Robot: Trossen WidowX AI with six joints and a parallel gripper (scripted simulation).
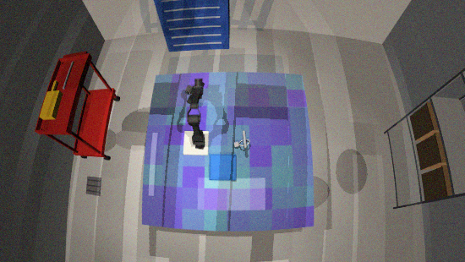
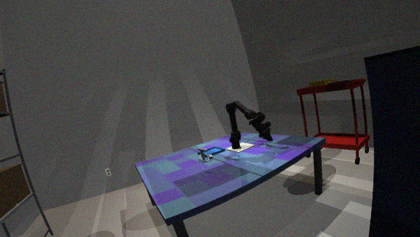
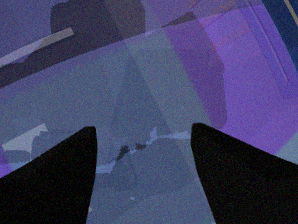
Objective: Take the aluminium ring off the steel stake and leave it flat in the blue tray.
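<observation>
Right now the aluminium ring is 440 mm ahead of my gripper tip, 320 mm to the right of it and 50 mm below it. The rest, counted from my gripper tip: blue tray (520 mm to the right, 320 mm ahead, 70 mm below).
</observation>
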